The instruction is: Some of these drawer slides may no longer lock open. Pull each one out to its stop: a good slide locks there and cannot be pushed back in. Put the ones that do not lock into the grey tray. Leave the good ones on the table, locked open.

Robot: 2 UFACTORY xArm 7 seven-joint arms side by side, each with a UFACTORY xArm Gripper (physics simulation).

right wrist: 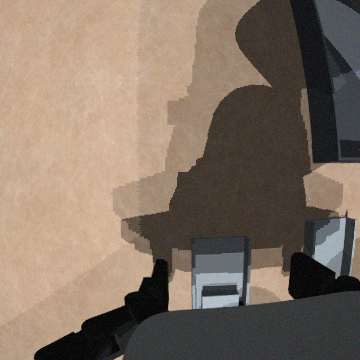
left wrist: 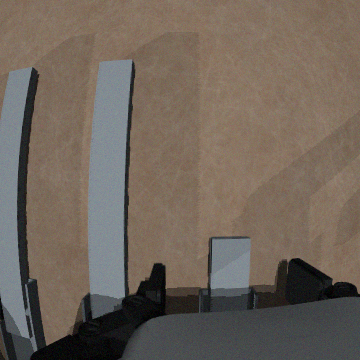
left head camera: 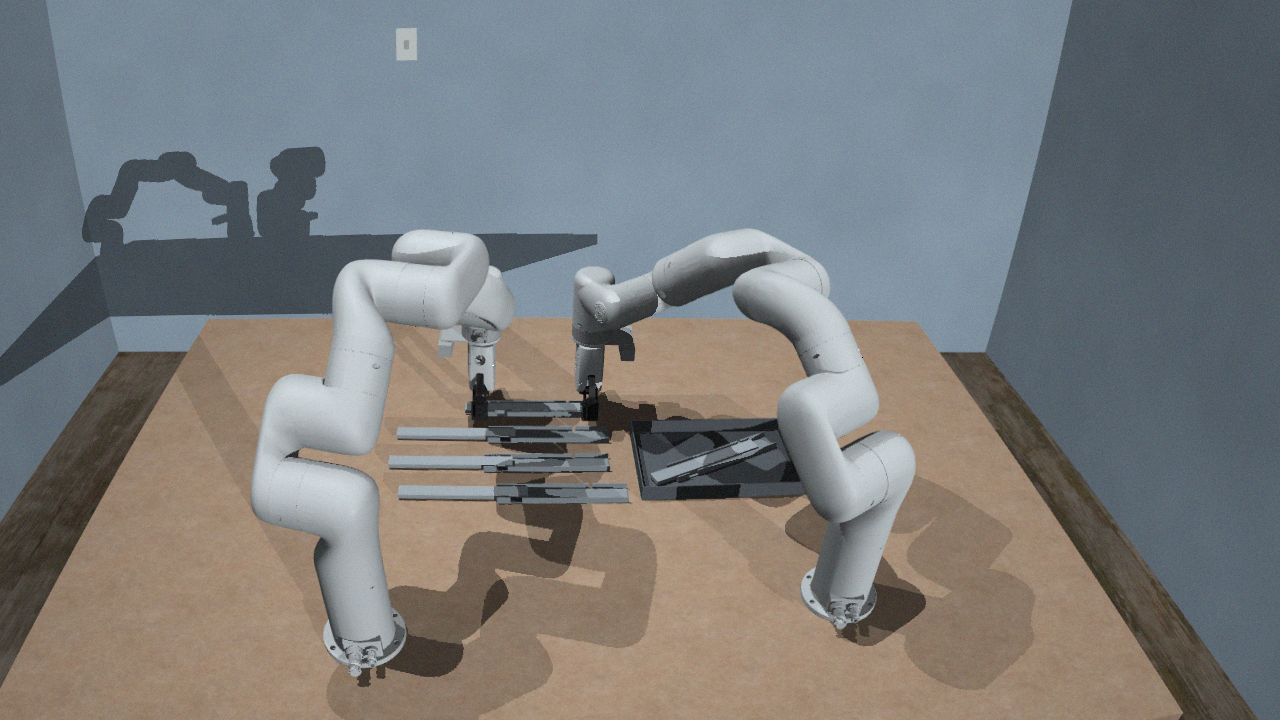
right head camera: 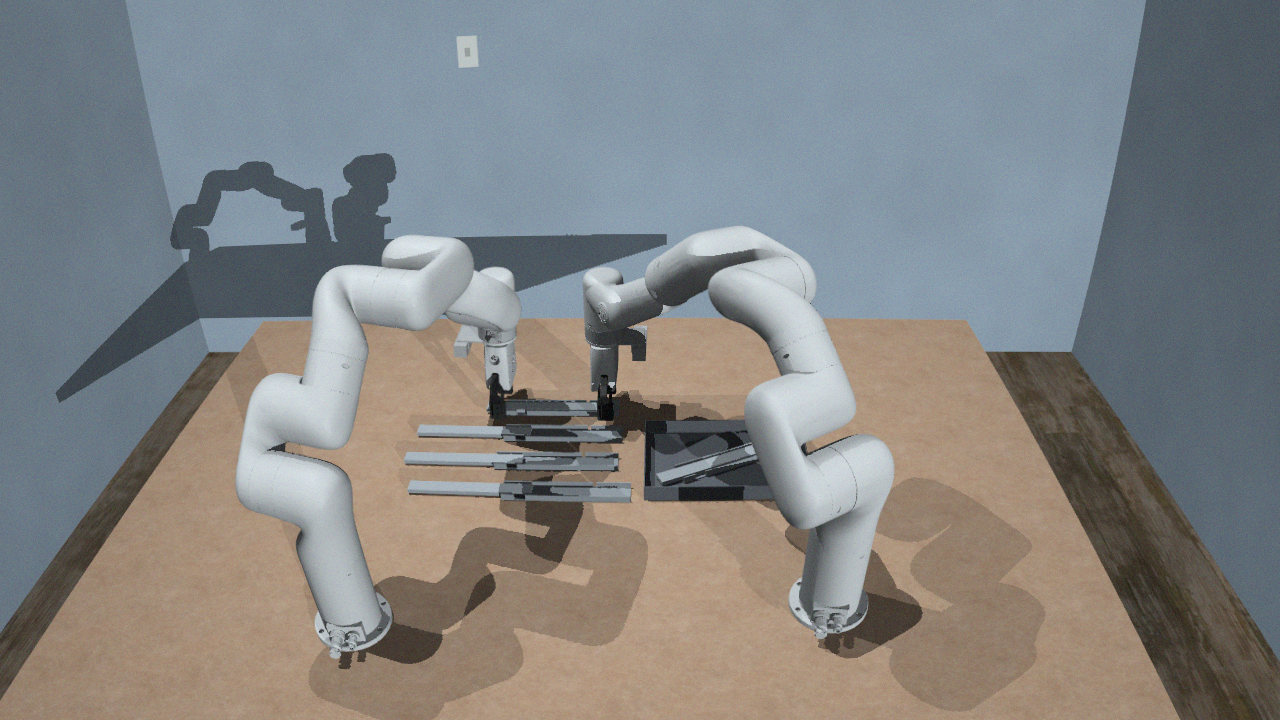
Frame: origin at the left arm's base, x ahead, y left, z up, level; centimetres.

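Where they show: left gripper, fingertip midpoint: [left wrist: 227,282] [left head camera: 480,406] [right head camera: 502,405]; right gripper, fingertip midpoint: [right wrist: 230,277] [left head camera: 588,406] [right head camera: 607,406]; left arm's base at its link origin: [left head camera: 365,635] [right head camera: 354,621]; right arm's base at its link origin: [left head camera: 837,594] [right head camera: 828,603].
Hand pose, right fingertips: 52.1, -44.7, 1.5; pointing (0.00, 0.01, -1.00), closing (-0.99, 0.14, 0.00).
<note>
Things, the pixels of their top centre, and the offset from my right fingertips, as dx, dy, dz. "spot": a spot on its surface instead.
- nearest at a spot on its surface: [left head camera: 447,492] [right head camera: 454,488] spot: -21.8, +29.6, -0.3
- slide at its top centre: [right head camera: 715,460] [left head camera: 705,459] -20.1, -18.2, -0.1
- grey tray at its top centre: [right head camera: 726,451] [left head camera: 716,450] -19.8, -20.2, +1.5
The farthest drawer slide [left head camera: 537,410] [right head camera: 556,408] [left wrist: 230,262] [right wrist: 220,265] lies short, a small length of inner rail showing at its left end. My left gripper [left head camera: 480,413] [left wrist: 227,282] is open, fingers astride its left end with gaps. My right gripper [left head camera: 589,409] [right wrist: 230,277] is open, fingers astride its right end. Nearer lie three extended slides: the first [left head camera: 443,433] [right head camera: 460,431] [left wrist: 111,175] [right wrist: 330,245], the second [left head camera: 438,462] [right head camera: 452,459] [left wrist: 14,150] and the nearest [left head camera: 447,492] [right head camera: 456,488]. Another slide [left head camera: 702,462] [right head camera: 702,467] lies slanted in the grey tray [left head camera: 636,461] [right head camera: 707,493] [right wrist: 322,110].
The tray stands right of the extended slides, near their right ends. The right arm [left head camera: 819,447] [right head camera: 796,447] hides the tray's right part in the head views. The left arm [left head camera: 313,416] [right head camera: 295,411] stands left of the slides. A blue wall [left head camera: 716,134] rises behind the table.
</note>
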